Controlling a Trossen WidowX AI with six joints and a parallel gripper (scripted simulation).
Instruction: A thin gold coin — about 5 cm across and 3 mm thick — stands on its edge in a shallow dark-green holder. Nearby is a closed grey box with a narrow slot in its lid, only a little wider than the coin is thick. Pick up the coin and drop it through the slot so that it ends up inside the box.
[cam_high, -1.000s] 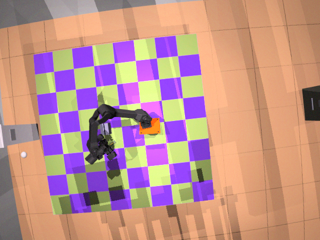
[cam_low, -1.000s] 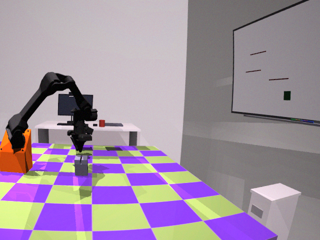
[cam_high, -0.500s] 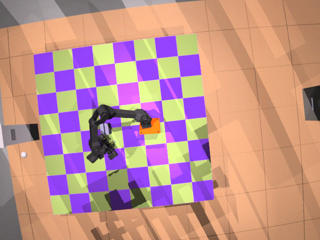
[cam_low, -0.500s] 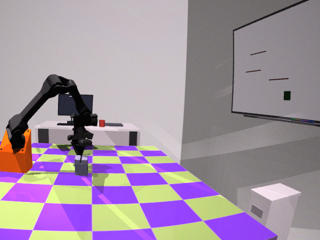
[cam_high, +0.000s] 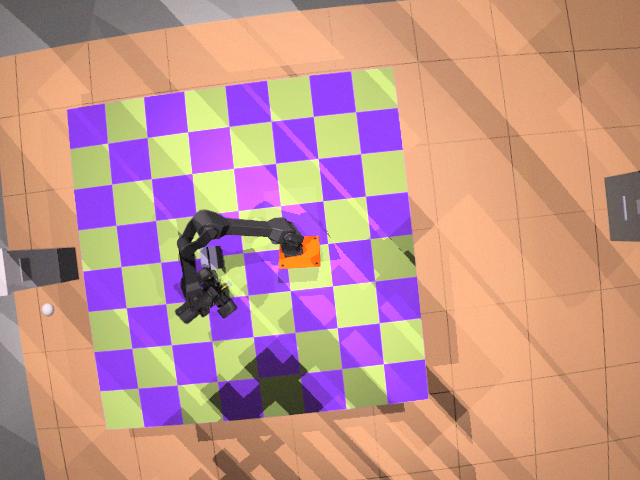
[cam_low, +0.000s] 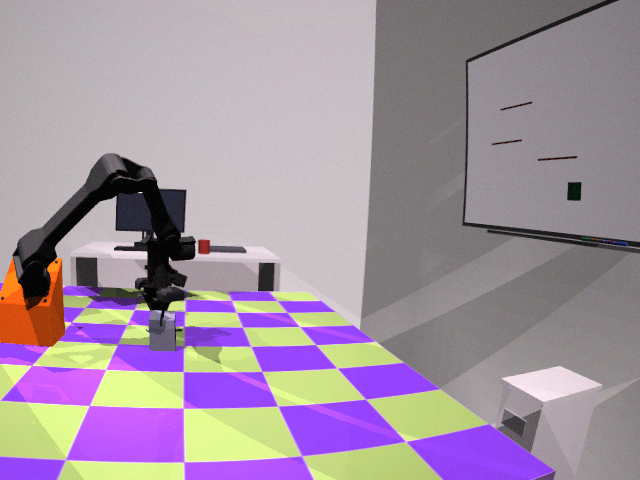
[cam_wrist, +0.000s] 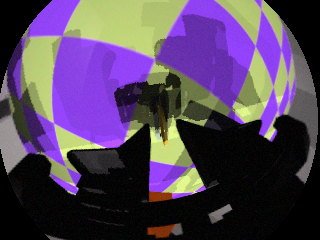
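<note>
The coin lies right at my gripper tip.
</note>
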